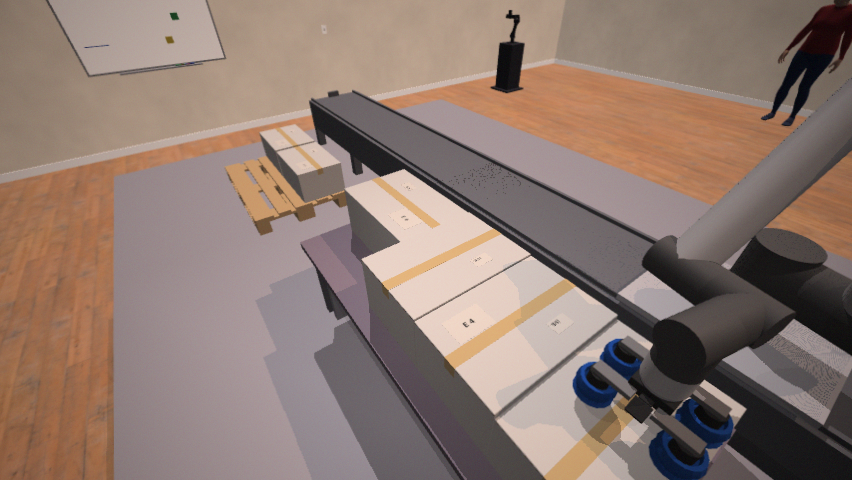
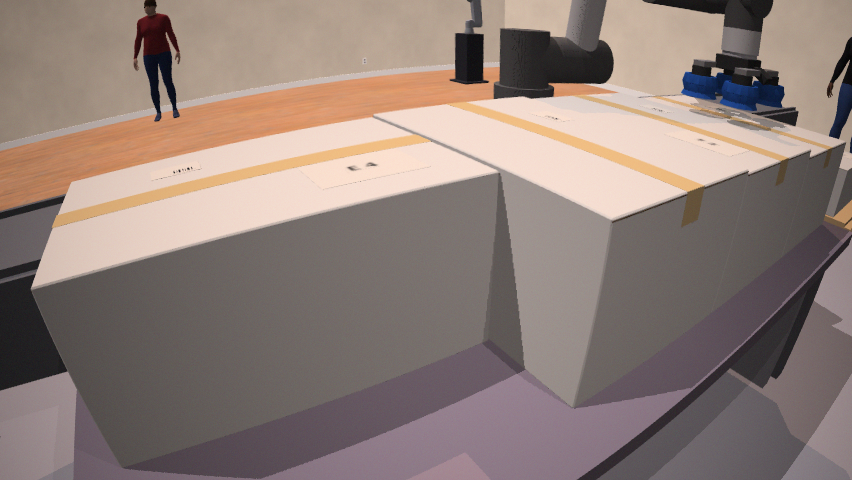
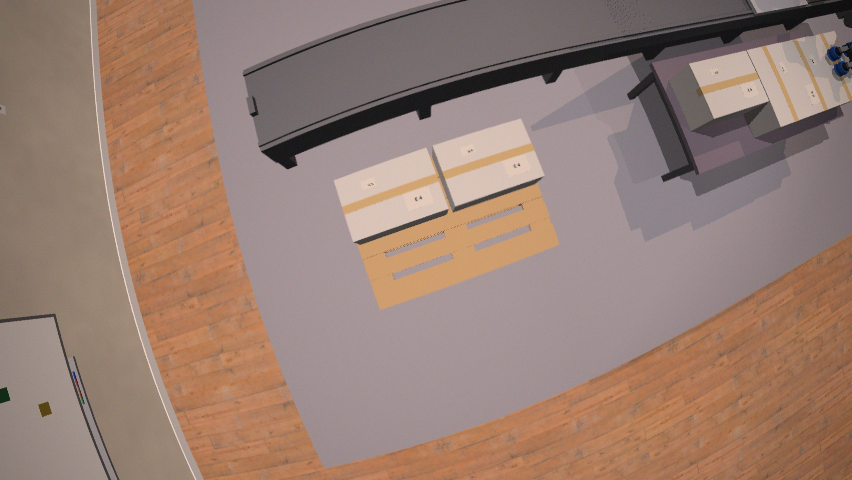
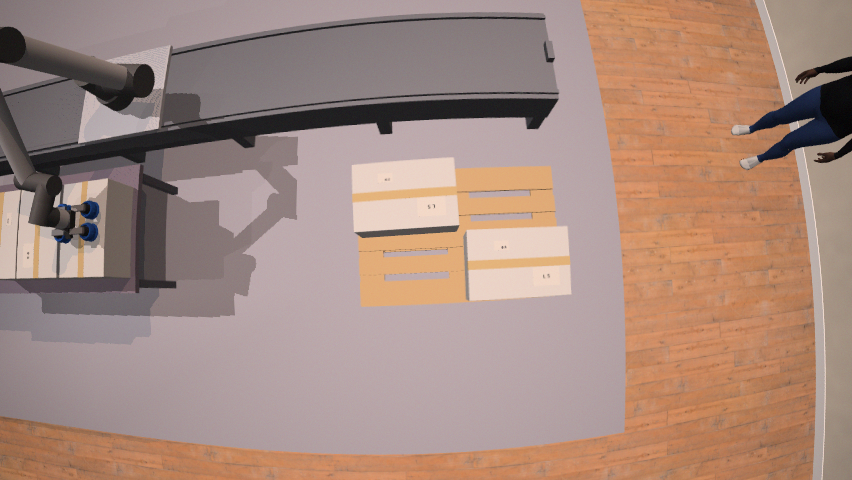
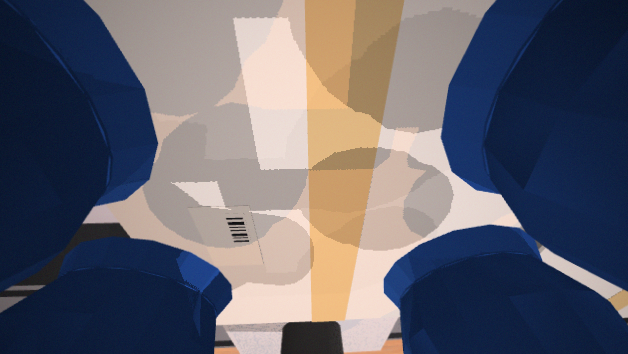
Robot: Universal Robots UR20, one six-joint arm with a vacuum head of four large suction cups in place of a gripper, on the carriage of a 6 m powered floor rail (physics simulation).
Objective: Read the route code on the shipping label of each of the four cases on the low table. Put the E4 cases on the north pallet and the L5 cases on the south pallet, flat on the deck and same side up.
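Pixels of known places: hand, tool point: [image 3: 842, 60] [image 4: 79, 222] [image 5: 305, 217]; arm's base, link origin: [image 5: 311, 329].
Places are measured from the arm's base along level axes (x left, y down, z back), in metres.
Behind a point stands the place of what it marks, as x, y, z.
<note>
My suction gripper [image 1: 649, 405] @[0.001, -0.260, -0.902] [image 2: 732, 90] [image 4: 75, 222] @[0.001, -0.260, -0.902] [image 5: 312, 165] @[0.001, -0.260, -0.902] hangs with a small gap above the south-end case [image 1: 536, 423] @[-0.141, -0.211, -1.129] [image 2: 813, 184] @[-0.107, -0.129, -1.209]; nothing hangs from its cups. That case shows a barcode label and tape; its route code is not visible. Beside it, a case [image 1: 524, 357] @[-0.286, -0.229, -1.018] [image 2: 760, 220] @[-0.464, -0.117, -1.209] reads E4. The third case [image 1: 435, 286] @[-0.671, -0.237, -1.061] [image 2: 566, 178] @[-0.922, -0.237, -1.096] shows a barcode label, but no route code. The north-end case [image 2: 268, 268] @[-1.276, -0.181, -1.021] [image 3: 724, 104] @[-1.394, -0.232, -0.955], turned crosswise, reads E4. All four stand on the low table [image 1: 333, 268] @[-1.291, 0.040, -1.238]. The north pallet [image 3: 429, 298] and south pallet [image 4: 411, 292] @[1.857, 0.426, -1.327] each bear two cases.
Cases [image 3: 381, 220] @[-3.603, 0.160, -0.922] [image 3: 476, 184] @[-3.037, 0.160, -0.907] marked E4 lie side by side on the north pallet. Cases [image 4: 381, 214] @[1.730, 0.149, -0.905] [image 4: 500, 283] @[2.341, 0.147, -1.303] marked L5 lie diagonally on the south pallet. The dark rail [image 1: 417, 149] [image 4: 357, 65] runs behind the low table. People stand beyond the work area.
</note>
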